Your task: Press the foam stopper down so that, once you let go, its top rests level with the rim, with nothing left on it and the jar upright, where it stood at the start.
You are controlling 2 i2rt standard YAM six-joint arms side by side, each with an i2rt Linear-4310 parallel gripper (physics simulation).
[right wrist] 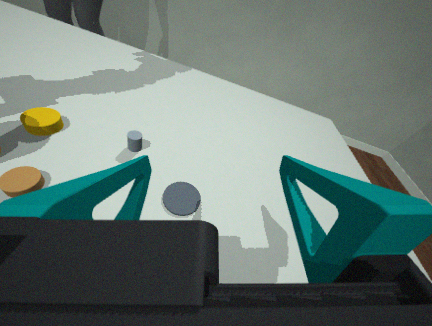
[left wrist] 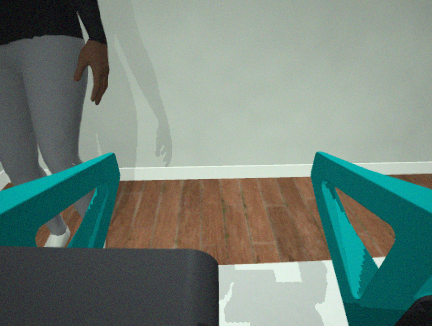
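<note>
My left gripper [left wrist: 215, 163] is open, with wall and floor showing between its fingers. My right gripper [right wrist: 215, 162] is open and empty, above the white table [right wrist: 240, 125]. No jar with a stopper in it can be made out in either wrist view. In the right wrist view a dark grey disc [right wrist: 181, 198] lies on the table, below the gap between the fingers and nearer the left finger. A small grey cylinder [right wrist: 134, 141] stands beyond the left fingertip.
A yellow disc [right wrist: 42, 121] and a tan disc [right wrist: 21, 181] lie at the left in the right wrist view. A table edge runs down the right side there. In the left wrist view a person [left wrist: 50, 90] stands beyond the table, near the wall.
</note>
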